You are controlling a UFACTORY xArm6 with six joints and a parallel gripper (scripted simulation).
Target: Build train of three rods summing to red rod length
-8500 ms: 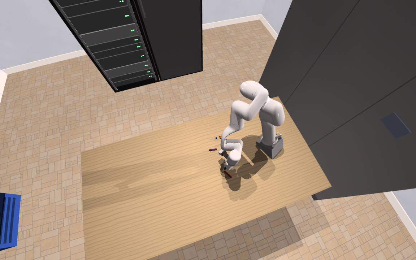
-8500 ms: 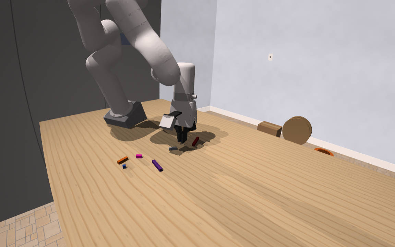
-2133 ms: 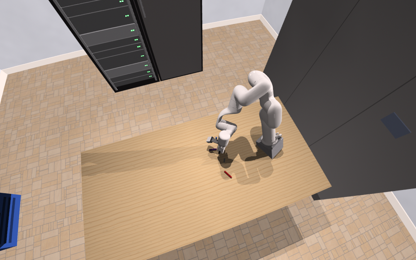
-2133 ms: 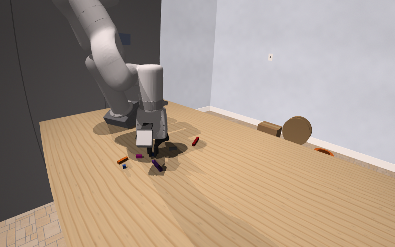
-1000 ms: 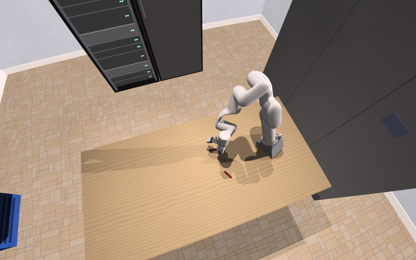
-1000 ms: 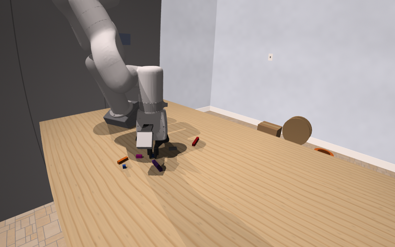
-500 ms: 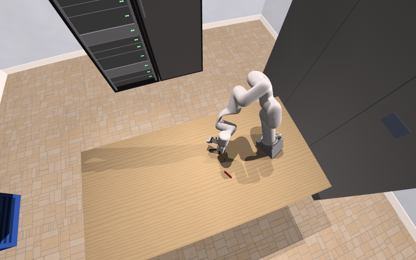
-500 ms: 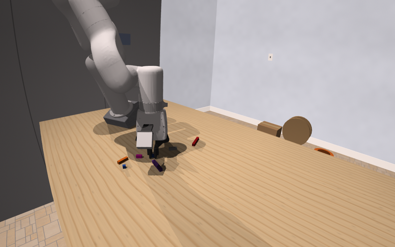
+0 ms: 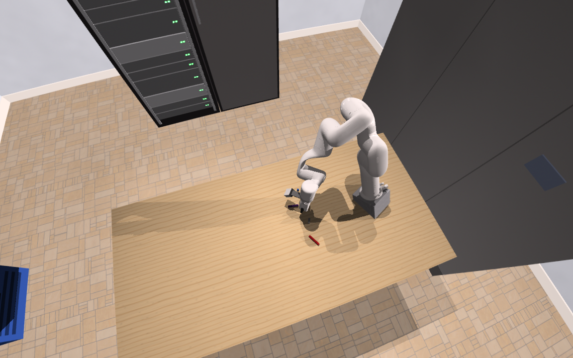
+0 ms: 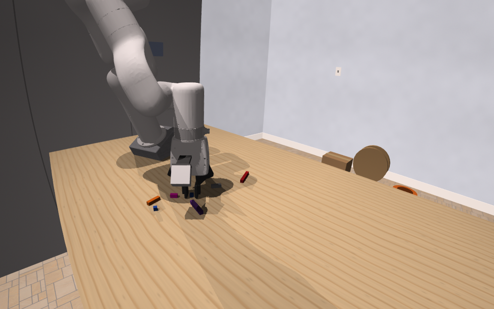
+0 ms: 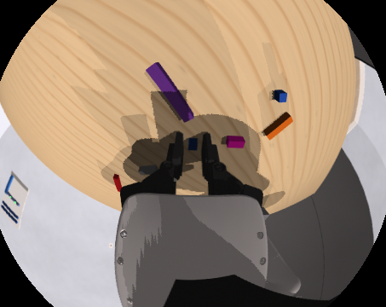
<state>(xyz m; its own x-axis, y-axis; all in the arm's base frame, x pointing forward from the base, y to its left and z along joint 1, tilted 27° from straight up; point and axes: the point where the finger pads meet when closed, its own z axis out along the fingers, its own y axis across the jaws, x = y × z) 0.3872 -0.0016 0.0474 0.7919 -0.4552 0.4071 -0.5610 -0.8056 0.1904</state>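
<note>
Right now my hand is 4 cm to the left of the magenta rod, 2 cm past it and 2 cm above it. From my hand the other things lie so: purple rod (6 cm ahead, 2 cm to the right, 2 cm below); orange rod (10 cm to the right, 3 cm behind, 2 cm below); grey rod (9 cm to the left, 2 cm below, 1 cm behind).
</note>
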